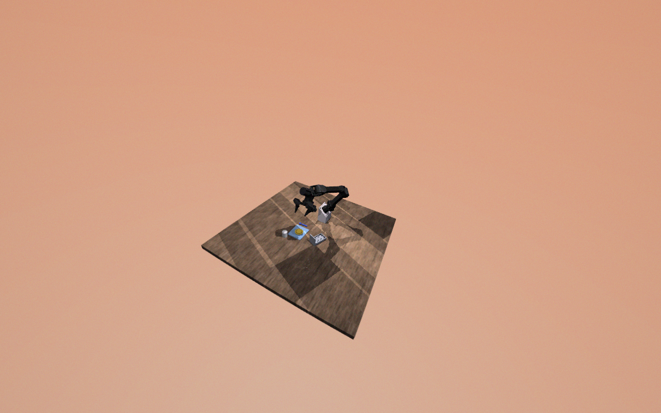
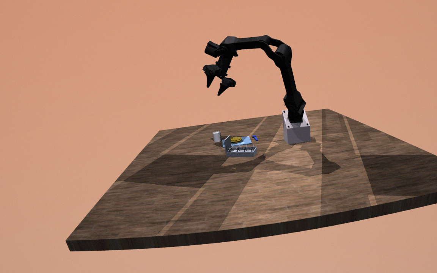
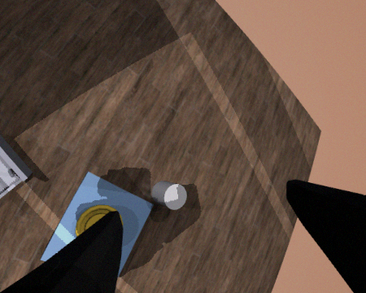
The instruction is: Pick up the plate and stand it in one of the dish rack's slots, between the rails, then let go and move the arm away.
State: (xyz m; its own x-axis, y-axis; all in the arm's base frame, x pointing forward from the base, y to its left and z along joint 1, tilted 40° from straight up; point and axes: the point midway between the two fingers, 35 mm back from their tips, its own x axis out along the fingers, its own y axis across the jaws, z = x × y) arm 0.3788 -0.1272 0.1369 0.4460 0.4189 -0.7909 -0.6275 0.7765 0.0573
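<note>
The yellow plate is 8 cm behind my gripper tip, 6 cm to the right of it and 27 cm below it. Round my gripper tip: light blue mat 8 cm behind, 7 cm to the right, 29 cm below; then grey dish rack 11 cm behind, 13 cm to the left, 27 cm below; then grey cup 3 cm ahead, 13 cm to the right, 27 cm below.
</note>
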